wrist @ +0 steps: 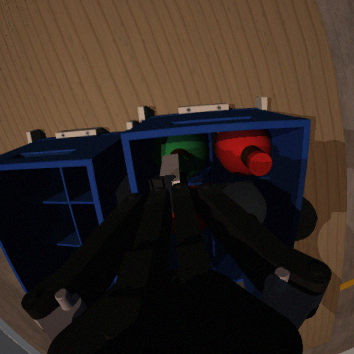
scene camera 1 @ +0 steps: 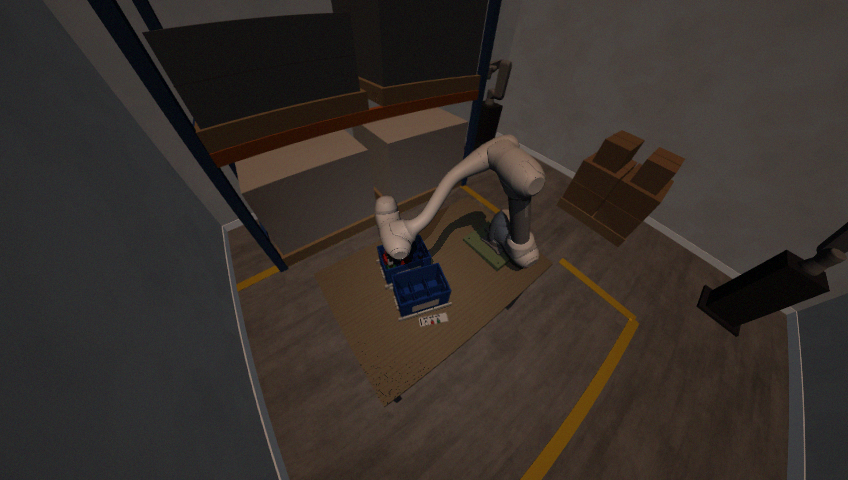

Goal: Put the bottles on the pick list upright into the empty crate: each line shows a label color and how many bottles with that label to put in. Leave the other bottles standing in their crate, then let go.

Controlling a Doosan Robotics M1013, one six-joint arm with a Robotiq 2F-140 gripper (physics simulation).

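Frame: origin at the arm's base, x right, y ahead, z up, level; centimetres.
Seen in the pictures: gripper, between the fingertips: [wrist: 171,166] [scene camera 1: 390,263]; arm's base, origin of its link: [scene camera 1: 498,241].
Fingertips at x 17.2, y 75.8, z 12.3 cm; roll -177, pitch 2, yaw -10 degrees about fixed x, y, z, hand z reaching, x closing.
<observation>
Pixels of each thing's top centre, then the offset from my fingertips to it. Level surfaces: height alone.
- blue bottle crate, centre of its top: [wrist: 221,243] [scene camera 1: 403,251] dx +2.6, dy -10.4, dz +1.2 cm
- green bottle, centre of its top: [wrist: 178,168] dx +0.6, dy -0.4, dz +0.0 cm
- red bottle, centre of its top: [wrist: 260,164] dx +9.0, dy -2.6, dz +0.0 cm
- dim grey-white bottle, centre of its top: [wrist: 254,236] dx +6.8, dy -11.7, dz +0.0 cm
- pick list, centre of its top: [scene camera 1: 433,319] dx -35.3, dy -5.5, dz -16.2 cm
- wooden table, height of its surface: dz -16.3 cm
The blue bottle crate [scene camera 1: 389,274] [wrist: 215,128] holds a green bottle [wrist: 192,150], a red bottle [wrist: 235,150] with its cap towards the camera, a dim grey-white bottle [wrist: 247,200] in shadow and another red one [wrist: 195,221] mostly behind the fingers. The blue empty crate [scene camera 1: 407,305] [wrist: 85,150] stands beside it, with dividers and no bottle showing. My gripper [wrist: 171,166] is shut with nothing seen between its fingertips. It is over the bottle crate, its tips in front of the green bottle's lower left part in the wrist view. The arm hides it in the scene view. The pick list [scene camera 1: 433,320] is too small to read fully.
Both crates stand on a wooden table [scene camera 1: 357,333]. Their walls are close together. A green plate [scene camera 1: 484,251] lies by the arm's base. White locating blocks [wrist: 203,108] line the crates' edges. A shelf rack [scene camera 1: 357,117] stands behind, and stacked boxes [scene camera 1: 612,178] stand at the right.
</observation>
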